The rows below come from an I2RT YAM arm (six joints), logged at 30 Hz.
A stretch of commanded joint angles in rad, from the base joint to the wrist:
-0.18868 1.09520 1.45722 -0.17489 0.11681 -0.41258
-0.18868 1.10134 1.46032 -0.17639 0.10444 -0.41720
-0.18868 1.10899 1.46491 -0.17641 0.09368 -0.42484
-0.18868 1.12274 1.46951 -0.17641 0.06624 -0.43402
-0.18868 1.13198 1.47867 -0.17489 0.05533 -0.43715
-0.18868 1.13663 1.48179 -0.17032 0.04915 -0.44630
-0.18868 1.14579 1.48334 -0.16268 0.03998 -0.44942
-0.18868 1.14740 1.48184 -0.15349 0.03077 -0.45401
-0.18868 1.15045 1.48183 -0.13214 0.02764 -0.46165
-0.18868 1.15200 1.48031 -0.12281 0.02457 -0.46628
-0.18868 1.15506 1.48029 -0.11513 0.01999 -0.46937
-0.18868 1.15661 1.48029 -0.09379 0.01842 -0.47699
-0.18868 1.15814 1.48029 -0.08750 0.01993 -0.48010
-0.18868 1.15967 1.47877 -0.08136 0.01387 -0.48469
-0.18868 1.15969 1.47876 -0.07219 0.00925 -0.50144
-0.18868 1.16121 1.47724 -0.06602 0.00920 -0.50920
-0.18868 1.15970 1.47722 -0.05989 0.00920 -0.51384
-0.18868 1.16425 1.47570 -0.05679 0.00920 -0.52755
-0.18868 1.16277 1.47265 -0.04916 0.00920 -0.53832
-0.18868 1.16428 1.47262 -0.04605 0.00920 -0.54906
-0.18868 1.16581 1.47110 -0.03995 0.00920 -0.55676
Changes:
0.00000 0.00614 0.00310 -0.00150 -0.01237 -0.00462
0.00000 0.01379 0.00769 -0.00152 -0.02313 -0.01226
0.00000 0.02754 0.01229 -0.00152 -0.05057 -0.02144
0.00000 0.03678 0.02145 0.00000 -0.06148 -0.02457
0.00000 0.04143 0.02457 0.00457 -0.06766 -0.03372
0.00000 0.05059 0.02612 0.01221 -0.07683 -0.03684
0.00000 0.05220 0.02462 0.02140 -0.08604 -0.04143
0.00000 0.05525 0.02461 0.04275 -0.08917 -0.04907
0.00000 0.05680 0.02309 0.05208 -0.09224 -0.05370
0.00000 0.05986 0.02307 0.05976 -0.09682 -0.05679
0.00000 0.06141 0.02307 0.08110 -0.09839 -0.06441
0.00000 0.06294 0.02307 0.08739 -0.09688 -0.06752
0.00000 0.06447 0.02155 0.09353 -0.10294 -0.07211
0.00000 0.06449 0.02154 0.10270 -0.10756 -0.08886
0.00000 0.06601 0.02002 0.10887 -0.10761 -0.09662
0.00000 0.06450 0.02000 0.11500 -0.10761 -0.10126
0.00000 0.06905 0.01848 0.11810 -0.10761 -0.11497
0.00000 0.06757 0.01543 0.12573 -0.10761 -0.12574
0.00000 0.06908 0.01540 0.12884 -0.10761 -0.13648
0.00000 0.07061 0.01388 0.13494 -0.10761 -0.14418

